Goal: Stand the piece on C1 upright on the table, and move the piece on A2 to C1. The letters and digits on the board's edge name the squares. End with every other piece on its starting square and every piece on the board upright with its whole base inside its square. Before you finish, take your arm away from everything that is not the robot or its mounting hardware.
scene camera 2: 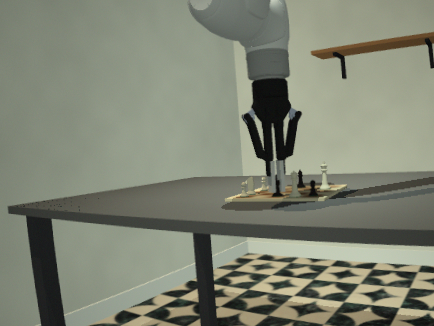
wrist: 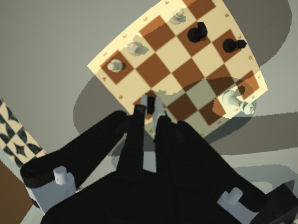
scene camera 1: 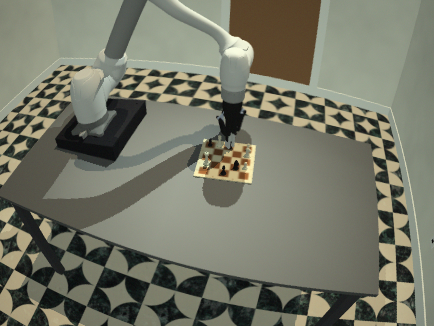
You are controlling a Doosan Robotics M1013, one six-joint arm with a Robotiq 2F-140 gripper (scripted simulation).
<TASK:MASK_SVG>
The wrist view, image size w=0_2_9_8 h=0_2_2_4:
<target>my gripper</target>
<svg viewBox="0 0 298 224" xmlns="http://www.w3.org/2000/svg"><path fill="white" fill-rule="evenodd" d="M20 169L21 177L33 204L40 208L44 214L40 224L250 224L251 220L268 203L265 193L240 176L187 122L178 121L177 124L173 123L171 118L168 117L167 112L164 111L160 97L155 99L155 111L153 112L153 135L155 135L153 143L155 142L156 172L143 169L144 126L147 113L147 95L142 94L140 104L134 105L132 115L126 115L127 113L121 110L114 111L61 149L28 161ZM127 133L116 171L105 175L76 193L76 189L85 182L124 136L124 133Z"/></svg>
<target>chessboard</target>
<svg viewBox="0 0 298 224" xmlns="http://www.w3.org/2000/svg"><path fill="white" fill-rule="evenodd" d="M147 114L145 130L154 139L153 114ZM161 0L117 36L87 66L131 115L134 105L140 104L142 94L155 99L160 97L164 110L172 122L186 121L204 138L240 112L239 107L226 106L222 102L225 92L233 91L236 98L242 102L252 103L268 89L246 39L222 0ZM112 60L118 59L122 62L123 66L119 72L108 69L108 64ZM126 39L142 44L143 51L139 56L129 54L128 46L124 44ZM223 49L224 40L229 38L235 42L245 40L247 43L245 48L235 48L231 53ZM204 22L208 35L197 43L189 41L188 31L191 28L198 28L198 22ZM181 7L184 10L183 20L175 25L170 22L169 16Z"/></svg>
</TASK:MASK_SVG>
